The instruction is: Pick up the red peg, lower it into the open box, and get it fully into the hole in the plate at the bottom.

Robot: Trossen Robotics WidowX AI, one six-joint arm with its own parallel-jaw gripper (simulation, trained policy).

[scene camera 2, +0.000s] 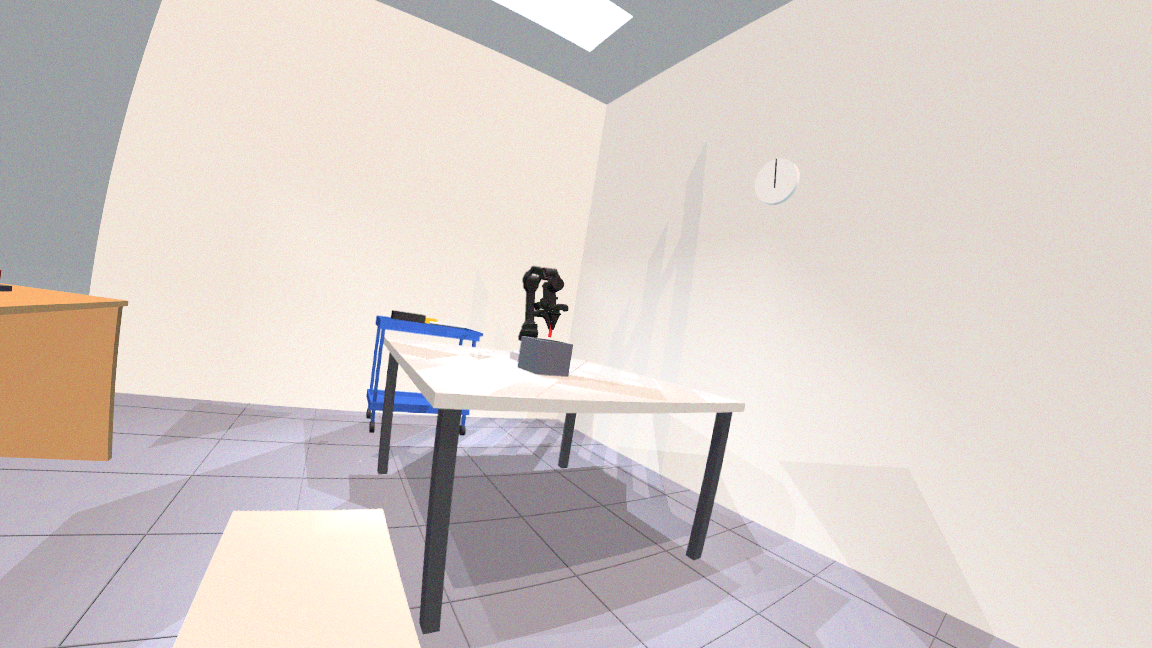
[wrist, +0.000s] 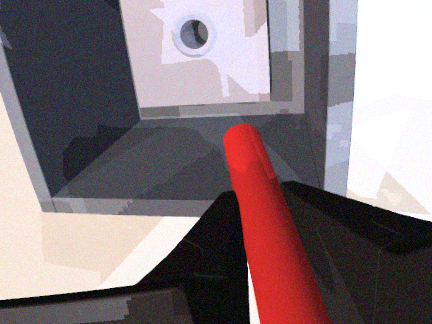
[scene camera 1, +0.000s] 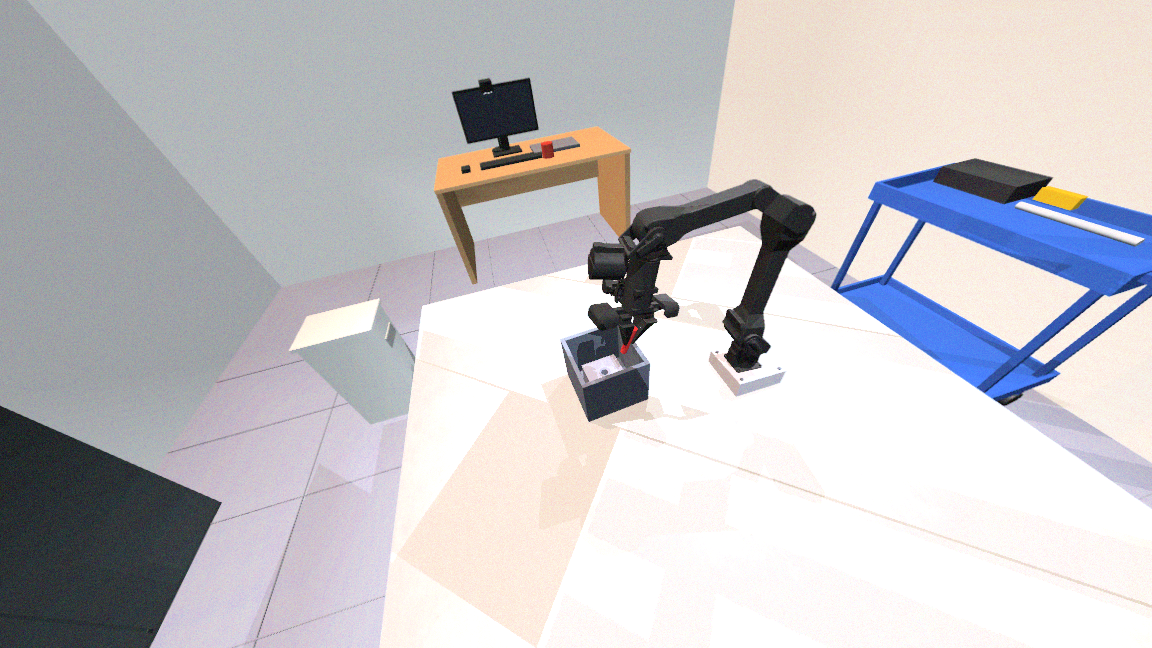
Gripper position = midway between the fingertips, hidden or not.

Observation:
I see my gripper (scene camera 1: 628, 343), a grey box (scene camera 2: 538, 356), a red peg (wrist: 281, 276) and a plate (wrist: 172, 66).
The grey box is seen too in the wrist view (wrist: 89, 148). My gripper is seen too in the wrist view (wrist: 258, 200). Scene camera 2 misses the plate, which is hidden by the grey box.

